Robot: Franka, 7 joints.
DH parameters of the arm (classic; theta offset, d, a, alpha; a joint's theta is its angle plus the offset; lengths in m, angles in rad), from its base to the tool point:
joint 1: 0 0.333 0 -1.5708
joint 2: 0 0 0 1.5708
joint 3: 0 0.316 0.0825 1.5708
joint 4: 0 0 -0.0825 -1.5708
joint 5: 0 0.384 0 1.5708
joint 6: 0 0 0.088 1.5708
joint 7: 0 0.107 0 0
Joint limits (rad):
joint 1: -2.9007..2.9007
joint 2: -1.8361..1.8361
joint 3: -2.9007..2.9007
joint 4: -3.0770..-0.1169
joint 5: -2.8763..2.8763
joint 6: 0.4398..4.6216
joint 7: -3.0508..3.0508
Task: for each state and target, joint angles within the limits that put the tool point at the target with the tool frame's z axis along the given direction. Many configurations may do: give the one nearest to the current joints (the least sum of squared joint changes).
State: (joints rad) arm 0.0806 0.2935 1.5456 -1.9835 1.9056 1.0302 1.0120
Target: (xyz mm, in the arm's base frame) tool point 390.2 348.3 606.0 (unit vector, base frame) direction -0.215 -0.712 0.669
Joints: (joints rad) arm -0.3027 0.9135 1.4326 -1.7994 2.0557 0.4918 1.0120
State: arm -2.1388 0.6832 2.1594 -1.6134 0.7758 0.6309 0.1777
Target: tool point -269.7 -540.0 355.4 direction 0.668 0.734 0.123
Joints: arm -2.7504 1.4318 1.3706 -1.0309 0.2991 0.5617 0.1777
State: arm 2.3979 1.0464 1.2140 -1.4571 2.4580 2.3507 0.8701
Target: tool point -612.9 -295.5 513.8 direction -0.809 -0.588 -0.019
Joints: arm 2.8961 0.4804 0.8861 -1.4252 2.8763 2.9985 0.8701
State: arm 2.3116 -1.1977 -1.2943 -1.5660 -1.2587 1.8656 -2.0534
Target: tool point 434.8 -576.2 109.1 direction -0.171 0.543 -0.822
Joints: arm 1.7684 -1.6663 -1.6925 -0.6928 -1.1949 1.2193 -2.0534
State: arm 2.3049 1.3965 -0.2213 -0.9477 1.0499 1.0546 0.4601
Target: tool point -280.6 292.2 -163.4 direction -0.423 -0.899 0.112
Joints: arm 2.3179 1.5010 -0.2208 -1.5248 1.1902 1.2106 0.4601
